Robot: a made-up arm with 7 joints. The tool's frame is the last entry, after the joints.
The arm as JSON. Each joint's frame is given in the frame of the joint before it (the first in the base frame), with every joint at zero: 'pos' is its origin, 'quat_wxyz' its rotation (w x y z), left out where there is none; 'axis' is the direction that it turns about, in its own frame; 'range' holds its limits. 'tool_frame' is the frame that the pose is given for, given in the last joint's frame.
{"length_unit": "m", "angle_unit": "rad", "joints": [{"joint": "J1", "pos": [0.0, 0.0, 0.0], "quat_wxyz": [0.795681, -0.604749, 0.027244, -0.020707], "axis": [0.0, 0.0, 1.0], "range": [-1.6, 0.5]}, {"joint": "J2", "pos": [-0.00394, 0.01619, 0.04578], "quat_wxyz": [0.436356, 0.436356, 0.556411, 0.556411], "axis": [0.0, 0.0, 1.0], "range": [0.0, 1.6]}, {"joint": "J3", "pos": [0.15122, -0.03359, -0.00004], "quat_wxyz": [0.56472, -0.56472, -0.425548, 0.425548], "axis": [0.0, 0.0, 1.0], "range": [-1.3, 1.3]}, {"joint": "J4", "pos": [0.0, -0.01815, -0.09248], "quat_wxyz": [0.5, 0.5, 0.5, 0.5], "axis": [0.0, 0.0, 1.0], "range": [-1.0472, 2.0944]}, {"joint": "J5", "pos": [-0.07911, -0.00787, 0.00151], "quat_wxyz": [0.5, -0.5, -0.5, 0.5], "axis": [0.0, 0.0, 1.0], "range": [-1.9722, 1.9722]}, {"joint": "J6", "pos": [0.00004, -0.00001, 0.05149], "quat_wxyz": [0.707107, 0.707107, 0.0, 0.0], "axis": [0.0, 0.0, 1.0], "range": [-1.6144, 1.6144]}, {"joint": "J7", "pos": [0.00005, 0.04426, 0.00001], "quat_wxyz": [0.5, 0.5, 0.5, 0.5], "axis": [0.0, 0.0, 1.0], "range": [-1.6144, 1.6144]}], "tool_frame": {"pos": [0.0, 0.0, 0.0]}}
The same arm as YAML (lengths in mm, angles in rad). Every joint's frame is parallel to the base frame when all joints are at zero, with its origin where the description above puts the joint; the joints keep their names.
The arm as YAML. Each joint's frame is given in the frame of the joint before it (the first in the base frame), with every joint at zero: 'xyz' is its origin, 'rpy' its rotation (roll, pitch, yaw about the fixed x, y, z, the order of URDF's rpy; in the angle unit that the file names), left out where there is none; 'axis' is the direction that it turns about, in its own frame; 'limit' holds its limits. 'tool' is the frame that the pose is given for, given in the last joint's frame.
units:
  length: mm
  angle: rad
joints:
  - name: J1
    type: revolute
    origin:
      xyz: [0.0, 0.0, 0.0]
    axis: [0.068403, 0.961235, 0.26711]
    limit:
      lower: -1.6
      upper: 0.5
  - name: J2
    type: revolute
    origin:
      xyz: [-0.8, 48.6, -3.3]
    axis: [0.968889, -0.0002, -0.247497]
    limit:
      lower: 0.0
      upper: 1.6
  - name: J3
    type: revolute
    origin:
      xyz: [-38.3, 9.4, -149.8]
    axis: [0.247497, -0.0001, 0.968889]
    limit:
      lower: -1.3
      upper: 1.3
  - name: J4
    type: revolute
    origin:
      xyz: [-5.3, 0.0, -94.1]
    axis: [0.0002, 1.0, 0.0]
    limit:
      lower: -1.0472
      upper: 2.0944
  - name: J5
    type: revolute
    origin:
      xyz: [74.7, 1.5, -27.2]
    axis: [0.968889, -0.0002, -0.247497]
    limit:
      lower: -1.9722
      upper: 1.9722
  - name: J6
    type: revolute
    origin:
      xyz: [49.9, 0.0, -12.7]
    axis: [0.0002, 1.0, 0.0]
    limit:
      lower: -1.6144
      upper: 1.6144
  - name: J7
    type: revolute
    origin:
      xyz: [42.9, 0.0, -10.9]
    axis: [0.247497, -0.0001, 0.968889]
    limit:
      lower: -1.6144
      upper: 1.6144
tool:
  origin:
    xyz: [0.0, 0.0, 0.0]
    rpy: [0.0, 0.2501, -0.0002]

